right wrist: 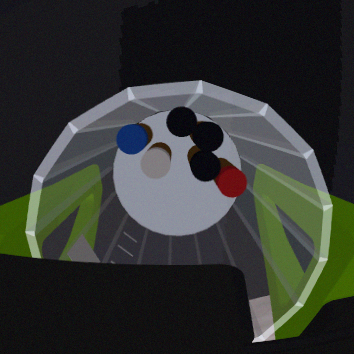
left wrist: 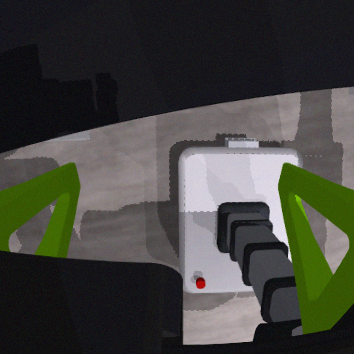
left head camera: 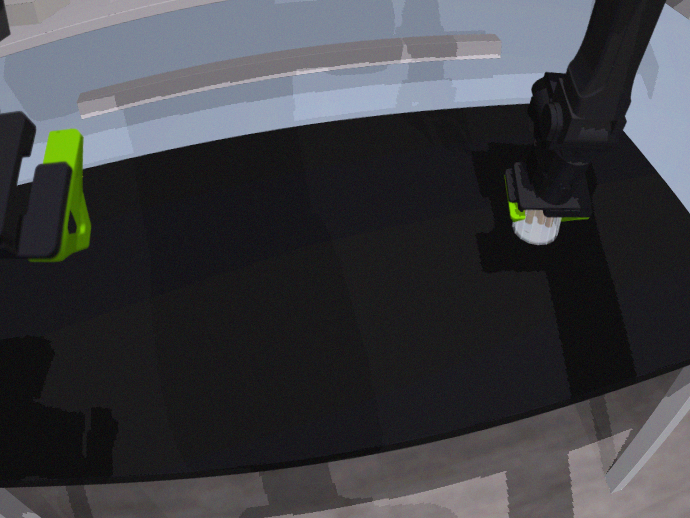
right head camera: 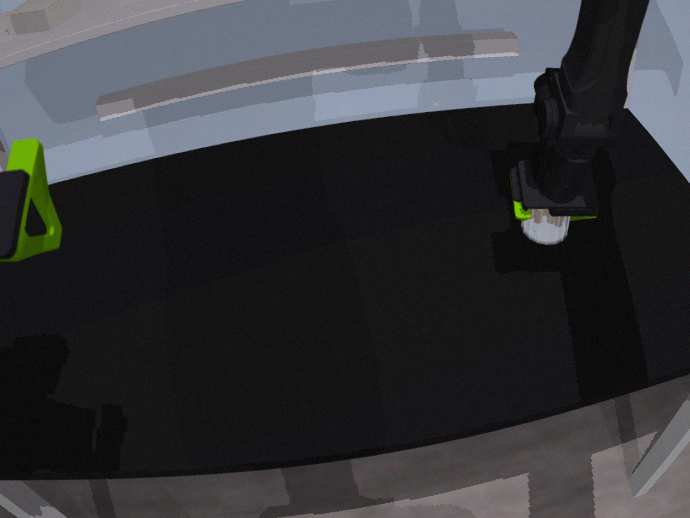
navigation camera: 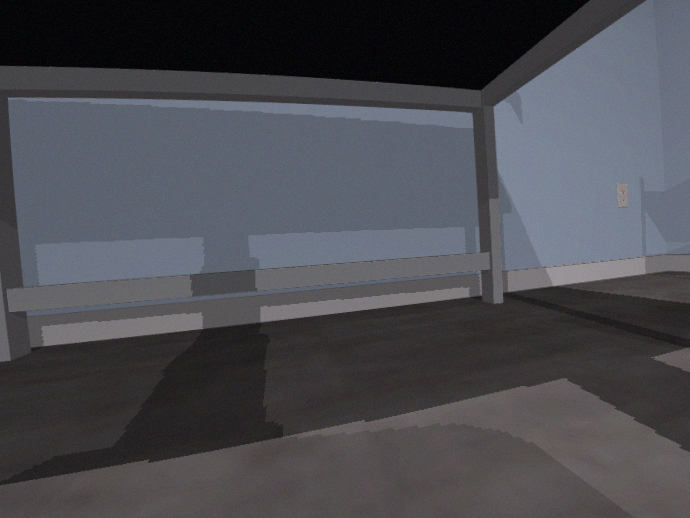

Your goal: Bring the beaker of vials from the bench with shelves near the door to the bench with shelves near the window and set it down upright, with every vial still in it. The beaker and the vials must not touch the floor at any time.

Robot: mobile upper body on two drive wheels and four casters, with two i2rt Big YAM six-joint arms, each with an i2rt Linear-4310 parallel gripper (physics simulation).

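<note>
The clear beaker [left head camera: 536, 231] [right head camera: 545, 229] [right wrist: 175, 215] looks upright over the right part of the black bench top [left head camera: 278, 334] [right head camera: 278, 334]; whether its base touches the top I cannot tell. Several vials stand or lean inside: a blue-capped vial [right wrist: 131, 139], a white-capped vial [right wrist: 155, 163], a red-capped vial [right wrist: 231, 182] and black-capped vials. My right gripper [left head camera: 546, 216] [right head camera: 554, 216] [right wrist: 179, 167] is shut on the beaker, one green finger on each side. My left gripper [left wrist: 178, 173] is open and empty, near the bench's front edge at the left. No door or window shows.
A pale rail [left head camera: 289, 62] [right head camera: 306, 62] runs on the blue wall behind the bench. A white base box [left wrist: 240, 175] with a red button [left wrist: 200, 283] is below my left gripper. The bench frame's low crossbar [navigation camera: 362, 270] and right leg [navigation camera: 491, 234] stand ahead.
</note>
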